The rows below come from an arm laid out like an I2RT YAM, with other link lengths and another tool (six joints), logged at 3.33 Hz.
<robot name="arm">
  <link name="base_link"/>
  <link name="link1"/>
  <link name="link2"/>
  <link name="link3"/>
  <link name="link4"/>
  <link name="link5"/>
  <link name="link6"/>
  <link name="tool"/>
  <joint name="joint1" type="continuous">
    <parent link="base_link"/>
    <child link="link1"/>
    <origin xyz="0 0 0.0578"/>
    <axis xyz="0 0 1"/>
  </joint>
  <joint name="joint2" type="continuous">
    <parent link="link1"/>
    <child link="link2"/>
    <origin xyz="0.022 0.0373 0.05" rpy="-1.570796 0 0"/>
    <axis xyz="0 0 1"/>
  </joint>
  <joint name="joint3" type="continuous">
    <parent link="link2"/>
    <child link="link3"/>
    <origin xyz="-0.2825 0 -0.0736" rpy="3.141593 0 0"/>
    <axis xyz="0 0 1"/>
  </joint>
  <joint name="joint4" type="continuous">
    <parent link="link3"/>
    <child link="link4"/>
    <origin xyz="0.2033 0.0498 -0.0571"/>
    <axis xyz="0 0 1"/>
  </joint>
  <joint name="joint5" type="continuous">
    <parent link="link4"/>
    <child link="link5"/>
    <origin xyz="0.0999 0.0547 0.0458" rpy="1.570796 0 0"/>
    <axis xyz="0 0 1"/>
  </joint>
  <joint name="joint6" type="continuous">
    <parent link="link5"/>
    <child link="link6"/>
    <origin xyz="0.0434 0 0.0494" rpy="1.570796 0 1.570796"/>
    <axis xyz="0 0 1"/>
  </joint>
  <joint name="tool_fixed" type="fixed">
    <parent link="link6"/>
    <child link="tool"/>
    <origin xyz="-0.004 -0.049 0.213" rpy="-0.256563 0 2.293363"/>
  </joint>
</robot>
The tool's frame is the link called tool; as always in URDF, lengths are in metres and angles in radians. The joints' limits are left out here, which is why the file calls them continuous.
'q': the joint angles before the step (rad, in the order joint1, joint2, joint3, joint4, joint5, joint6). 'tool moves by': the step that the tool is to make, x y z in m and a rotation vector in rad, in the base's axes. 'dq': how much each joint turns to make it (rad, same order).
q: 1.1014, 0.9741, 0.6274, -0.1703, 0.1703, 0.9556
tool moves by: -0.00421, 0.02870, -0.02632, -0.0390, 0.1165, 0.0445
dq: -0.0138, 0.1500, 0.0858, -0.0291, -0.0950, 0.0416
